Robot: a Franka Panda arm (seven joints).
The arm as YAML. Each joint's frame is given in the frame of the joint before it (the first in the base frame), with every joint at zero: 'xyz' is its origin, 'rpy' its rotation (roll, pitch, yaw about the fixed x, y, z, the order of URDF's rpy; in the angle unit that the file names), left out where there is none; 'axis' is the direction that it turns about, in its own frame. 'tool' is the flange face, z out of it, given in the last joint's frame.
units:
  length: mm
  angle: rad
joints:
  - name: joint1
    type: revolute
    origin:
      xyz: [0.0, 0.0, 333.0]
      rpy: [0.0, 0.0, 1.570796]
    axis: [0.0, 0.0, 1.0]
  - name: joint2
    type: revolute
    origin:
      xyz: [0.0, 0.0, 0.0]
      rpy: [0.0, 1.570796, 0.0]
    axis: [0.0, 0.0, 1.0]
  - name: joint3
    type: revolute
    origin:
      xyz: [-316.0, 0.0, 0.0]
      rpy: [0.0, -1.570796, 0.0]
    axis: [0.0, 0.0, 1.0]
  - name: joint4
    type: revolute
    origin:
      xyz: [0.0, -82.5, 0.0]
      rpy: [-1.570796, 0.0, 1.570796]
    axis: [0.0, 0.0, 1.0]
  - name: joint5
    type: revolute
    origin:
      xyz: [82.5, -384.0, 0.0]
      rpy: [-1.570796, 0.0, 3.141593]
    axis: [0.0, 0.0, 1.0]
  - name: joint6
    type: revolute
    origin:
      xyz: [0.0, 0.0, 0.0]
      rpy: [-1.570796, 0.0, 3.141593]
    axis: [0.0, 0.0, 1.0]
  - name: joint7
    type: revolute
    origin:
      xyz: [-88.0, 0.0, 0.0]
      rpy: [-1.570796, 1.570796, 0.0]
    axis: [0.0, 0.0, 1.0]
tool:
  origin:
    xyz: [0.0, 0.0, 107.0]
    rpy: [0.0, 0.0, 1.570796]
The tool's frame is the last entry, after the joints.
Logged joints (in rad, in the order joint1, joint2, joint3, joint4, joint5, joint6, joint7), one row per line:
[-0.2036 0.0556 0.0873 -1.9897 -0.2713 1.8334 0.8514]
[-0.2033 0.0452 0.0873 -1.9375 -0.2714 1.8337 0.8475]
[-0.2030 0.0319 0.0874 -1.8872 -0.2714 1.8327 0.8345]
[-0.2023 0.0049 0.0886 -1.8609 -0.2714 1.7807 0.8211]
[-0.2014 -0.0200 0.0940 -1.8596 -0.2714 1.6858 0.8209]
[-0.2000 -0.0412 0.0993 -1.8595 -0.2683 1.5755 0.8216]
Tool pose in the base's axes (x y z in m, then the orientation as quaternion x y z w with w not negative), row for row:
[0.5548 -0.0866 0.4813 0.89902 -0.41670 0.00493 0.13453]
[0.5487 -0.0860 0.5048 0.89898 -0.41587 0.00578 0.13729]
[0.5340 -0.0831 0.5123 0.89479 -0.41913 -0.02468 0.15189]
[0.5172 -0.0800 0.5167 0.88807 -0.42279 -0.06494 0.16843]
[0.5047 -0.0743 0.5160 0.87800 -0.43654 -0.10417 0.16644]
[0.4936 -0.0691 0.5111 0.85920 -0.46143 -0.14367 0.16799]
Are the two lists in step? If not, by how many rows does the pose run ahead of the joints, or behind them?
The pose runs 2 rows ahead of the joints: the pose in row i belongs to the joints in row i + 2.
